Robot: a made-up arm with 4 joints. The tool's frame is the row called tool.
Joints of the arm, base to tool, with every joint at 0 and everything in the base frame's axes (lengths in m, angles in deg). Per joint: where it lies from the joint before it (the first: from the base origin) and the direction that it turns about. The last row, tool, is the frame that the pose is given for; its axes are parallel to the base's.
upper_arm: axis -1 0 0 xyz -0.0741 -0.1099 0.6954
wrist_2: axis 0 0 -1 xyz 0.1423 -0.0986 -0.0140
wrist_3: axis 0 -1 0 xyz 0.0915 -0.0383 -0.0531
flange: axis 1 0 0 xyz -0.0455 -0.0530 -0.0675
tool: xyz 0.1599 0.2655 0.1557
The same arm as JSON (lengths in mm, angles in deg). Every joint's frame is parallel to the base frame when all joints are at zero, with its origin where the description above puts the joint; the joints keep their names.
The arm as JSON. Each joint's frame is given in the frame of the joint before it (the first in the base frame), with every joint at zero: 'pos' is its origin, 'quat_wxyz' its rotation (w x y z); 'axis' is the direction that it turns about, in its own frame. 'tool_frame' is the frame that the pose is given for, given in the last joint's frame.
{"length_unit": "mm", "angle_unit": "deg", "joints": [
  {"joint": "upper_arm", "pos": [-74.1, -109.9, 695.4], "quat_wxyz": [1.0, 0.0, 0.0, 0.0], "axis": "-x"},
  {"joint": "wrist_2", "pos": [142.3, -98.6, -14.0], "quat_wxyz": [1.0, 0.0, 0.0, 0.0], "axis": "-z"},
  {"joint": "wrist_3", "pos": [91.5, -38.3, -53.1], "quat_wxyz": [1.0, 0.0, 0.0, 0.0], "axis": "-y"},
  {"joint": "flange", "pos": [-45.5, -53.0, -67.5], "quat_wxyz": [1.0, 0.0, 0.0, 0.0], "axis": "+x"}
], "tool_frame": {"pos": [159.9, 265.5, 155.7], "quat_wxyz": [1.0, 0.0, 0.0, 0.0]}}

